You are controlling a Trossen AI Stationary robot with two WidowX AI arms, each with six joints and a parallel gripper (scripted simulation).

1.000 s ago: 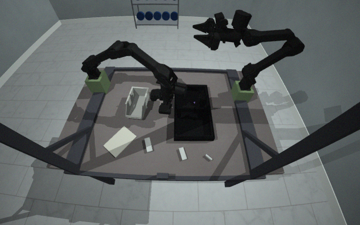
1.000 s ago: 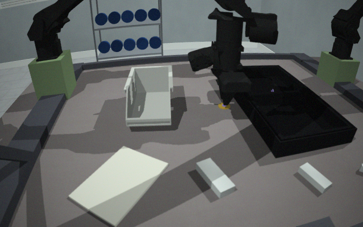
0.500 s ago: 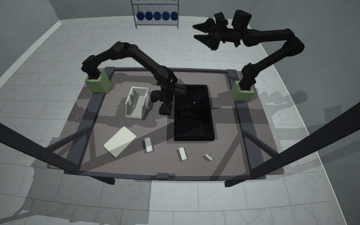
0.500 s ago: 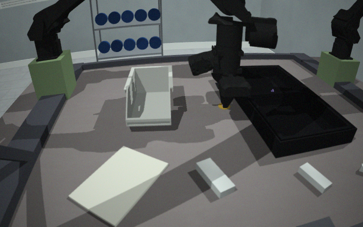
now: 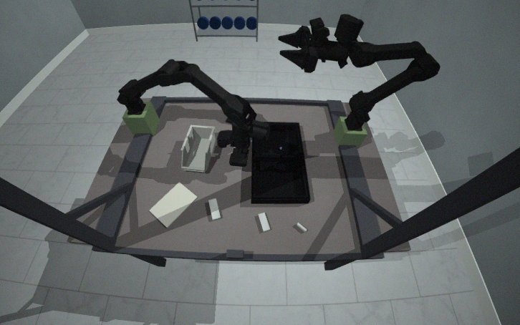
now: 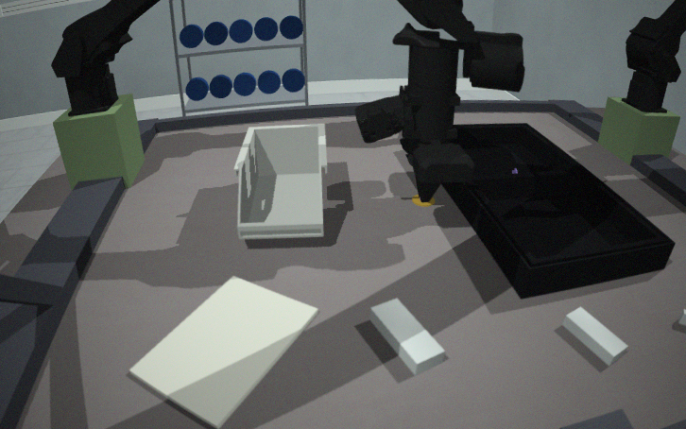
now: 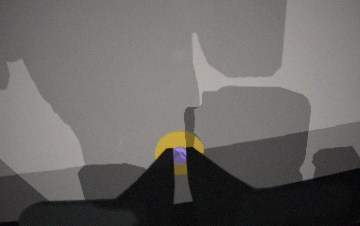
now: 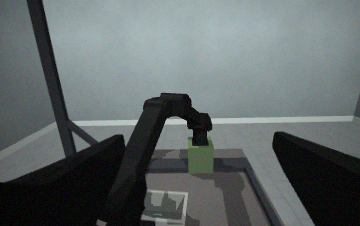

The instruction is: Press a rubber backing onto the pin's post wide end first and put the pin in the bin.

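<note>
Right now my left hand is 18 cm to the right of the white bin. Also, from my left hand: yellow pin: 3 cm below; then cream flat plate: 23 cm to the left, 23 cm behind, 3 cm below; then black tray: 15 cm to the right, 2 cm below, 1 cm behind.
</note>
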